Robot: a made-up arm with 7 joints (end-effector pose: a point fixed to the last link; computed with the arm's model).
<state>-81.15 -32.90 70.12 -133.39 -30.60 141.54 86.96</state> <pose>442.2 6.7 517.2 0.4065 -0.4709 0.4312 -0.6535</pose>
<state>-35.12 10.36 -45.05 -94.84 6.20 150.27 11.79</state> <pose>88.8 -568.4 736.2 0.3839 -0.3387 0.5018 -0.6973</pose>
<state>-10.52 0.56 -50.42 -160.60 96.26 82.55 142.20</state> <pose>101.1 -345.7 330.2 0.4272 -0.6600 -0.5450 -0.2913</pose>
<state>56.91 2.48 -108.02 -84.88 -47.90 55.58 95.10</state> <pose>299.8 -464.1 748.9 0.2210 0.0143 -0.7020 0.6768</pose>
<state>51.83 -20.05 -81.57 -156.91 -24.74 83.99 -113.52</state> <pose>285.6 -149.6 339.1 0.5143 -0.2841 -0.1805 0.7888</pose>
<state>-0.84 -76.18 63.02 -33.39 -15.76 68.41 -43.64</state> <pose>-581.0 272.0 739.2 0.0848 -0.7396 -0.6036 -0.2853</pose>
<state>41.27 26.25 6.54 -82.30 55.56 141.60 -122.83</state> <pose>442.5 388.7 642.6 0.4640 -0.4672 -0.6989 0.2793</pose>
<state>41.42 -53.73 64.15 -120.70 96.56 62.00 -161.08</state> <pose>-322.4 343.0 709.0 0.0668 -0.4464 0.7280 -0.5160</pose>
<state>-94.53 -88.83 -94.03 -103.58 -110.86 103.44 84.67</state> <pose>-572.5 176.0 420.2 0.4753 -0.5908 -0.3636 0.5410</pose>
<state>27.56 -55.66 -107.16 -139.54 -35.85 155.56 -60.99</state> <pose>175.9 -461.6 394.2 0.7130 -0.6703 0.1369 -0.1536</pose>
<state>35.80 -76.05 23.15 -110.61 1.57 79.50 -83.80</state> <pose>-156.1 157.5 965.4 0.0887 -0.7567 -0.6034 0.2356</pose>
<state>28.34 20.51 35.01 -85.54 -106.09 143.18 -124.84</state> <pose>208.8 485.2 586.9 0.7874 0.3289 0.4919 -0.1729</pose>
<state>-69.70 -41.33 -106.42 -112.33 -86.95 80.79 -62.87</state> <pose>-576.6 13.8 416.3 0.6057 0.0451 0.7936 -0.0358</pose>
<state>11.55 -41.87 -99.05 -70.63 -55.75 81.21 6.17</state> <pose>-255.6 -599.7 706.3 0.3120 -0.1440 0.8316 -0.4363</pose>
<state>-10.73 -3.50 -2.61 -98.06 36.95 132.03 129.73</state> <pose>465.7 -151.3 818.8 0.3884 0.4924 0.7090 -0.3226</pose>
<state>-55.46 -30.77 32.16 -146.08 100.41 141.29 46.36</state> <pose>301.0 -224.1 616.5 0.6016 0.4367 0.5689 -0.3518</pose>
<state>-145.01 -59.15 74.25 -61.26 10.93 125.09 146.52</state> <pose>591.8 -93.7 830.2 0.3647 0.3154 0.1179 -0.8681</pose>
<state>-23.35 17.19 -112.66 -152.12 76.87 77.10 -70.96</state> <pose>-377.9 -292.2 424.4 0.7148 0.0823 0.2435 -0.6504</pose>
